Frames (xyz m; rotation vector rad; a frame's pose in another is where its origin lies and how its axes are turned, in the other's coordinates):
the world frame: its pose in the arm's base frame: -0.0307 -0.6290 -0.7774 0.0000 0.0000 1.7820
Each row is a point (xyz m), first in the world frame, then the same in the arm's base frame.
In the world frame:
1: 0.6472 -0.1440 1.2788
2: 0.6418 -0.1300 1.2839
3: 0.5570 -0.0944 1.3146
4: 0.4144 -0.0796 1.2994
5: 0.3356 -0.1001 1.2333
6: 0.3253 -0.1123 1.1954
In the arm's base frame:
1: -0.0256 0.0340 0.5014
2: -0.0381 0.0258 0.5065
3: -0.0552 -0.0646 0.5372
4: -0.0397 -0.2071 0.5220
5: -0.0032 -0.2799 0.4559
6: 0.0109 -0.2874 0.4180

